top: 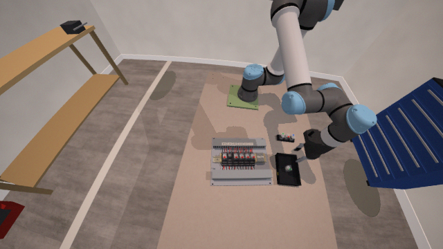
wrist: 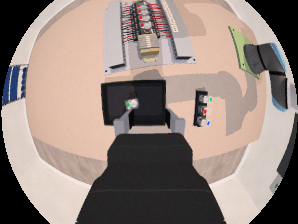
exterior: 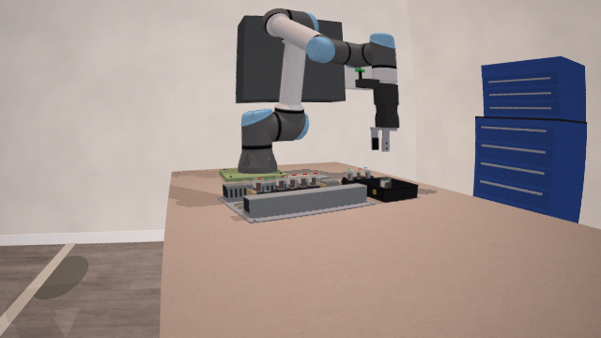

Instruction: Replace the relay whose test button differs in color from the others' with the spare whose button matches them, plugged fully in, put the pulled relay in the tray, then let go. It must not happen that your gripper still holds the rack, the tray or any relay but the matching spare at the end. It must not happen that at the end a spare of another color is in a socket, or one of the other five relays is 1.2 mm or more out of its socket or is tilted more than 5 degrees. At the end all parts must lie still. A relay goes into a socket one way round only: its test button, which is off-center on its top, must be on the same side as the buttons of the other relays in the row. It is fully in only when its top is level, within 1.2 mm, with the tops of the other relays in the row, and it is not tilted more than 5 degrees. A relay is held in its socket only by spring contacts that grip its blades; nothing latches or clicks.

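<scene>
The black spare holder lies 150 mm behind my hand and 130 mm below it. From my hand the other things lie so: grey panel 40 mm ahead, 260 mm to the right, 130 mm below; black tray 40 mm ahead, 120 mm below.
</scene>
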